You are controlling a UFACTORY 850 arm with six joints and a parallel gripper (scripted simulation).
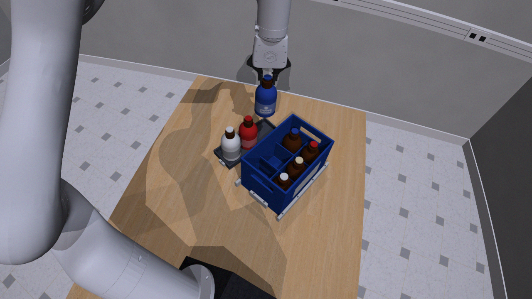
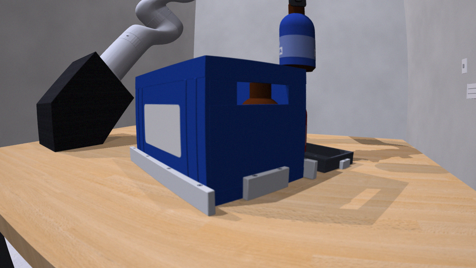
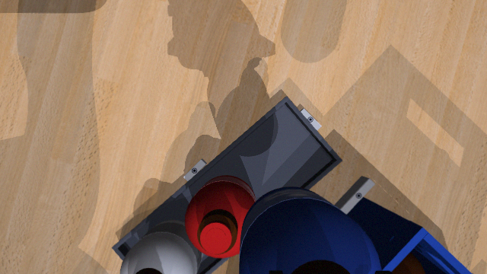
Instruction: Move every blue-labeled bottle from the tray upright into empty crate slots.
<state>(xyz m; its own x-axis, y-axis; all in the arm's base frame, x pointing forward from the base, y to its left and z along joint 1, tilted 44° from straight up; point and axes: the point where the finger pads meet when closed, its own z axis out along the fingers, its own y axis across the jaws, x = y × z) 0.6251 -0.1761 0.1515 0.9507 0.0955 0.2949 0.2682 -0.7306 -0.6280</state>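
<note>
My hand is 7 cm above the blue-labeled bottle. Also, from my hand: white-labeled bottle (10 cm behind, 10 cm to the left, 25 cm below); then blue crate (14 cm behind, 12 cm to the right, 25 cm below); then red-labeled bottle (3 cm behind, 5 cm to the left, 25 cm below).
</note>
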